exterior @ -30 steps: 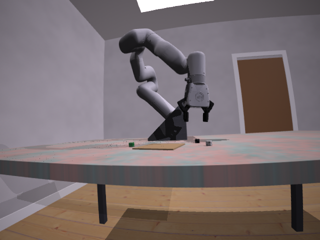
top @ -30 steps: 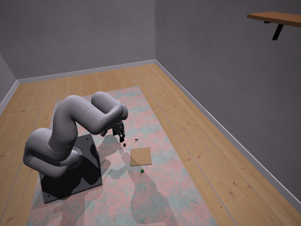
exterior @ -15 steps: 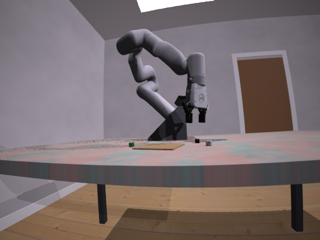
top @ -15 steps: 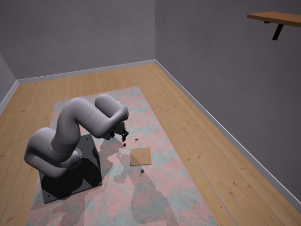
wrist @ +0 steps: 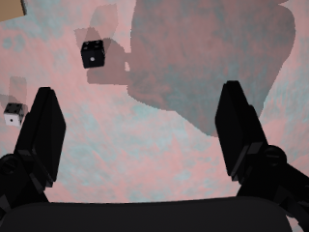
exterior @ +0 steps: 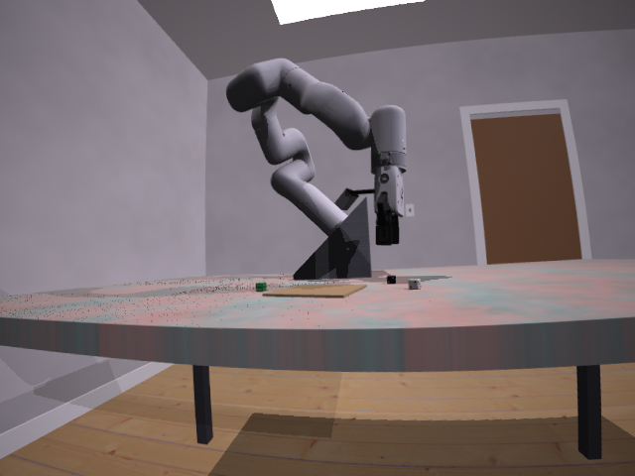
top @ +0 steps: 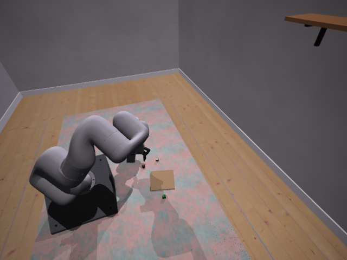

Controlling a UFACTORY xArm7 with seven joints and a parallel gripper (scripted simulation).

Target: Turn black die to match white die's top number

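The black die is 80 mm below my hand and 30 mm ahead of it. Also, from my hand: green die 250 mm to the right, 110 mm ahead, 80 mm below; then tan mat 130 mm to the right, 130 mm ahead, 90 mm below; then white die 130 mm ahead, 80 mm below, 30 mm to the left.
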